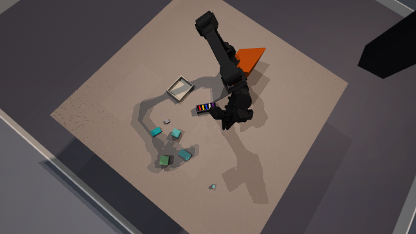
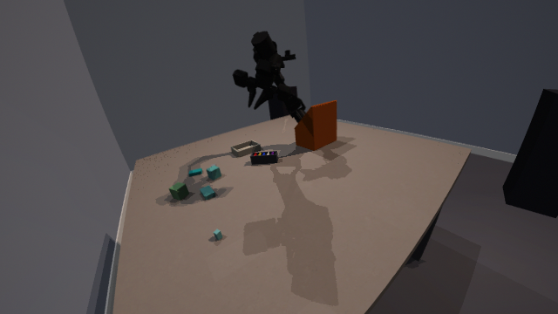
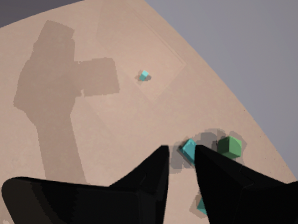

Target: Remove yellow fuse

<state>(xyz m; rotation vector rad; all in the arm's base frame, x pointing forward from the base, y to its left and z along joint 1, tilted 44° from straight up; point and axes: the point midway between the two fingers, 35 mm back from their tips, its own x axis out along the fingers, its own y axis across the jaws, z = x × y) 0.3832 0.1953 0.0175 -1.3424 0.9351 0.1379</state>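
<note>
Right now my gripper tip is 250 mm above the yellow fuse, 160 mm to the left of it and 110 mm past it. From my gripper tip the other things lie so: grey tray 340 mm to the right, 270 mm below, 150 mm behind.
</note>
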